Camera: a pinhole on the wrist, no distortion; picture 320 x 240 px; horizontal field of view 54.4 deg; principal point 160.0 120.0 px. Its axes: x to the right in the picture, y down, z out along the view. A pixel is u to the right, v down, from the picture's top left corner.
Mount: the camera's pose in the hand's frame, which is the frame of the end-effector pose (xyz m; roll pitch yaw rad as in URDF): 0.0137 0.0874 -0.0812 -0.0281 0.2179 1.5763
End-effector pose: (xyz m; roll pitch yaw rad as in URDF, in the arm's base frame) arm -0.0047 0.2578 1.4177 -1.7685 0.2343 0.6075
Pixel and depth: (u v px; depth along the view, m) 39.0 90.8 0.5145
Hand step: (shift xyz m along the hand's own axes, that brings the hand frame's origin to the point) 0.0479 0.0038 0.4655
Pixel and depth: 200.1 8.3 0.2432
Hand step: 0.0936 0.1715 0.1518
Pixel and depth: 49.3 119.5 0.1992
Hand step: 0.0086 0.0613 0.1285
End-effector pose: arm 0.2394 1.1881 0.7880 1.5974 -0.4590 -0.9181
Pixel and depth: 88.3 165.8 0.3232
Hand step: -0.0429 0.0840 0.2490
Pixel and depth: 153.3 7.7 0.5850
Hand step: 0.2076 0.2039 0.4983
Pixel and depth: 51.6 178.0 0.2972
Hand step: -0.0498 0.0499 0.2297
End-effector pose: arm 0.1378 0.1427 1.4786 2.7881 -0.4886 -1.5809
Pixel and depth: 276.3 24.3 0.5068
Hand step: 0.1536 0.3835 0.3768
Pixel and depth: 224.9 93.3 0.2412
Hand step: 0.0270 0.1888 0.1439
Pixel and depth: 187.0 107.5 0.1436
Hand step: 0.0152 0.1306 0.0564
